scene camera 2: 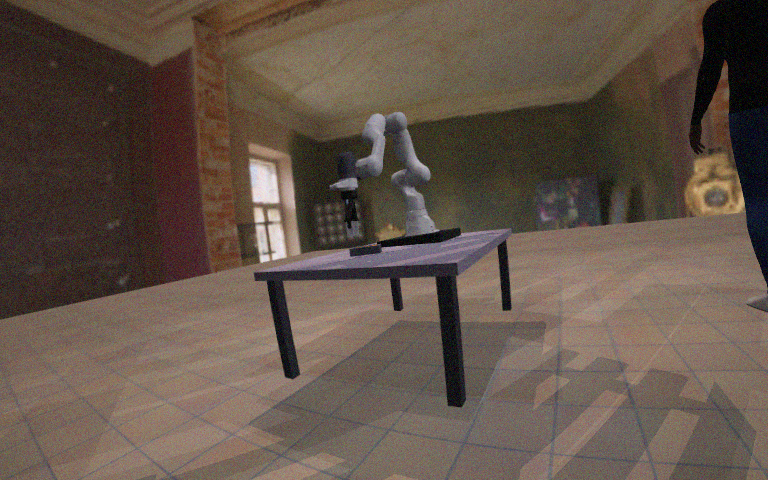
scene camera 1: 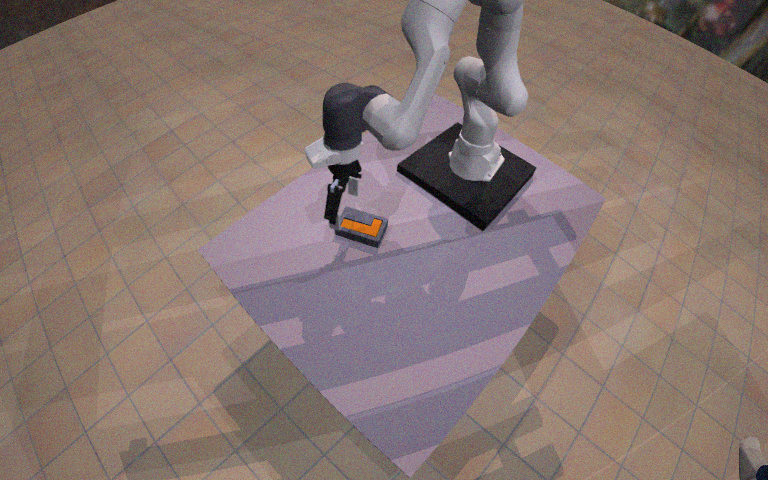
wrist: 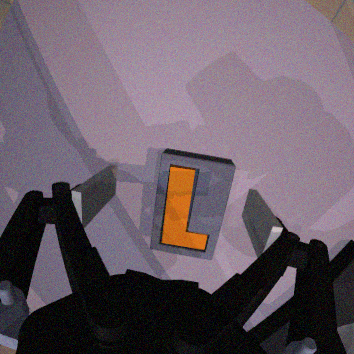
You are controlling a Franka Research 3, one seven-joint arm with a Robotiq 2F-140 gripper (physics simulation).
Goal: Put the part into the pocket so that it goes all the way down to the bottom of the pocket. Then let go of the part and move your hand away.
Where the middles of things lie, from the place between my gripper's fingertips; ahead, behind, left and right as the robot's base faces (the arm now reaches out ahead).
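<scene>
From my hand, I find the orange L-shaped part (wrist: pixel 175 225) 3 cm behind, 4 cm to the left and 7 cm below.
</scene>
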